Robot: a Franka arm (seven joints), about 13 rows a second.
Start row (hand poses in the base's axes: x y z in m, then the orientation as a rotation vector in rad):
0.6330, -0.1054, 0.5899, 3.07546, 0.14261, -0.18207
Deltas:
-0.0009, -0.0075, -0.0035, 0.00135, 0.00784, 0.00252
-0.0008, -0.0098, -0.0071, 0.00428, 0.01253, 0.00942
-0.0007, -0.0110, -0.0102, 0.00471, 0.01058, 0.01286
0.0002, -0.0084, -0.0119, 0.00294, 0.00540, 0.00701
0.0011, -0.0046, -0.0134, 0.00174, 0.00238, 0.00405
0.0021, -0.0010, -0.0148, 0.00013, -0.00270, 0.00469
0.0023, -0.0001, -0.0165, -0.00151, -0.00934, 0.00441
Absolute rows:
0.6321, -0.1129, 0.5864, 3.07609, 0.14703, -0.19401
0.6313, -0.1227, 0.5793, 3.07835, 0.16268, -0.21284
0.6306, -0.1337, 0.5691, 3.08043, 0.18364, -0.22853
0.6308, -0.1421, 0.5572, 3.08186, 0.19513, -0.23652
0.6319, -0.1467, 0.5438, 3.08274, 0.20176, -0.23999
0.6340, -0.1477, 0.5290, 3.08219, 0.20889, -0.23563
0.6363, -0.1478, 0.5125, 3.08037, 0.21503, -0.22107

